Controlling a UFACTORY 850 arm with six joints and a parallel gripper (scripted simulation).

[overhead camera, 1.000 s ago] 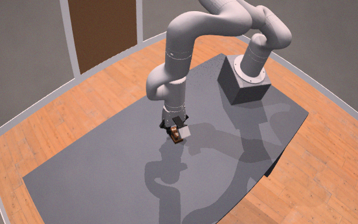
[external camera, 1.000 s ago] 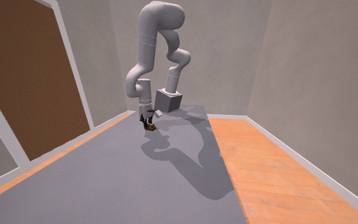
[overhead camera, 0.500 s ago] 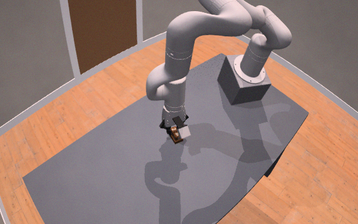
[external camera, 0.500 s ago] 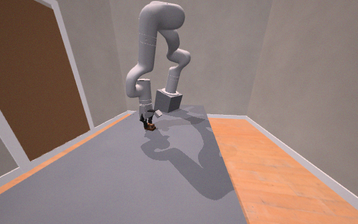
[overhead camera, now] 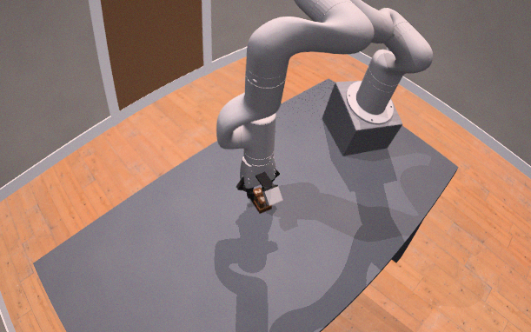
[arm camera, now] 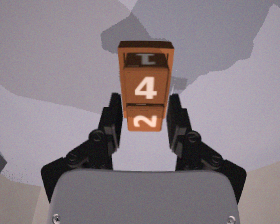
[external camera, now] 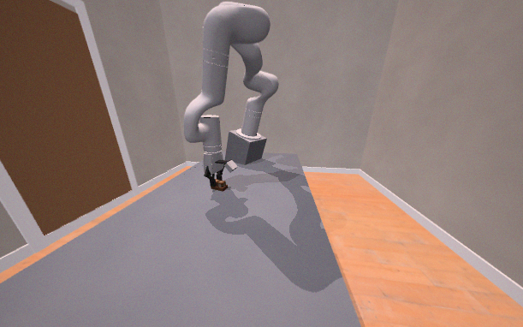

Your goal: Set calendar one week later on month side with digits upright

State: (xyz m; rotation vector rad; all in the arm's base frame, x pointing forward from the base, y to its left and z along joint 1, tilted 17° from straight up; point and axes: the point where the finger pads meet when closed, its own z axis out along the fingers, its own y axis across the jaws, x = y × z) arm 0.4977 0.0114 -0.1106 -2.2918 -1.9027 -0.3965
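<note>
The number cube lies 10 mm below my hand. Also, from my hand: brown wooden calendar tray (20 mm to the left, 30 mm below).
</note>
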